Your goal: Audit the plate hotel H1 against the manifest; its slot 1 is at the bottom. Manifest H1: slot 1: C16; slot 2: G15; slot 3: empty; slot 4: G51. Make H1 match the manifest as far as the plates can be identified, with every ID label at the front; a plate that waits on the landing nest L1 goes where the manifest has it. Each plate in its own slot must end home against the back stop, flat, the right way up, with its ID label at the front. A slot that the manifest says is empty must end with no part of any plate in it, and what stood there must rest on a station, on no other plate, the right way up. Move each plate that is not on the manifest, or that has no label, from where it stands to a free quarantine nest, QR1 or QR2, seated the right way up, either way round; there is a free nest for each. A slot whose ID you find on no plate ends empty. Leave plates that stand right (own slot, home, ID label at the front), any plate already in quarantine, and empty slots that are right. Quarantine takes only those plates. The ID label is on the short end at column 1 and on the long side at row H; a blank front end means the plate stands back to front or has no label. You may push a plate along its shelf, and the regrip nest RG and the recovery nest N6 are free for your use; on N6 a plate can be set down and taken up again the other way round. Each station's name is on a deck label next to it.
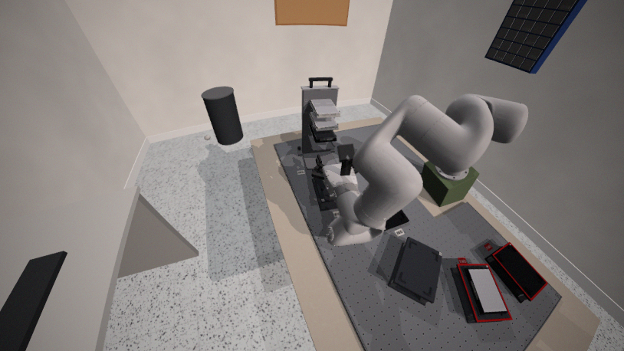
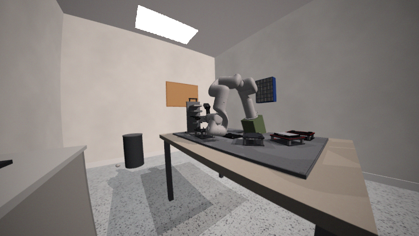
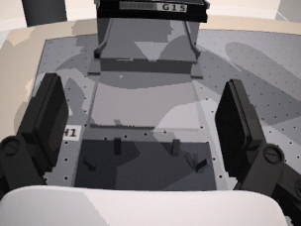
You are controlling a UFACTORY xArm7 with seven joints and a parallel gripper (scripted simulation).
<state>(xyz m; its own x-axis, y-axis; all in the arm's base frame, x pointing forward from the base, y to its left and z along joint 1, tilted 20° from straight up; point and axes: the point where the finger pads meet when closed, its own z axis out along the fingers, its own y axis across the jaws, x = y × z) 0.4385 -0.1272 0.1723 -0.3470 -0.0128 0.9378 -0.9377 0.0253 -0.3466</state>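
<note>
My gripper is now 10 mm past the dark plate, 150 mm to the left of it and 10 mm below it. Round my hand: red-framed nest 540 mm behind, 520 mm to the left, 120 mm below; RG label 140 mm to the left, 160 mm below; H1 deck label 90 mm ahead, 100 mm to the right, 160 mm below.
</note>
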